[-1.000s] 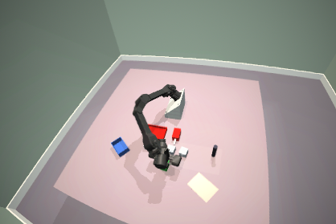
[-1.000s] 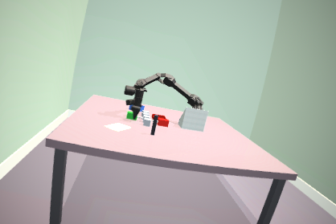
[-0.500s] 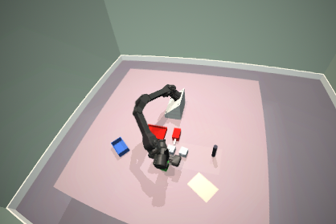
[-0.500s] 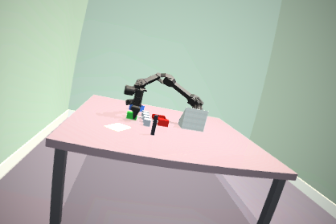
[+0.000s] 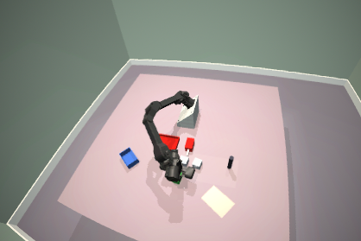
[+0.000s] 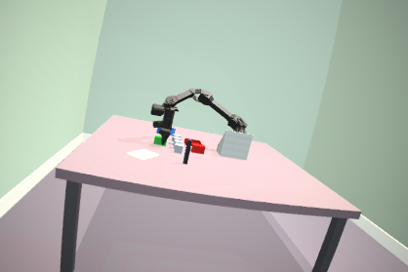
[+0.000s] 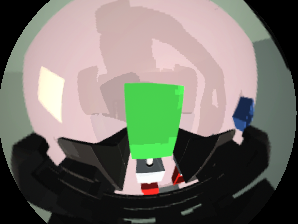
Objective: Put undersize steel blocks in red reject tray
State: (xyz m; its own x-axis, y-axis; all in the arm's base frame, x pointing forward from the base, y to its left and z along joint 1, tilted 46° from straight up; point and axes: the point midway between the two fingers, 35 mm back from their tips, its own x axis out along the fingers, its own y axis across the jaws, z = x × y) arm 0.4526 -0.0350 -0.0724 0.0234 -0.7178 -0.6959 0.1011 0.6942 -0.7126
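Right now my gripper tip is 180 mm past the small red piece, 10 mm to the right of it and 10 mm below it. Also, from my gripper tip: blue tray (330 mm to the right, 20 mm behind); then green GO gauge (20 mm above, 10 mm behind); then cream sheet (240 mm to the left, 100 mm ahead, 10 mm below).
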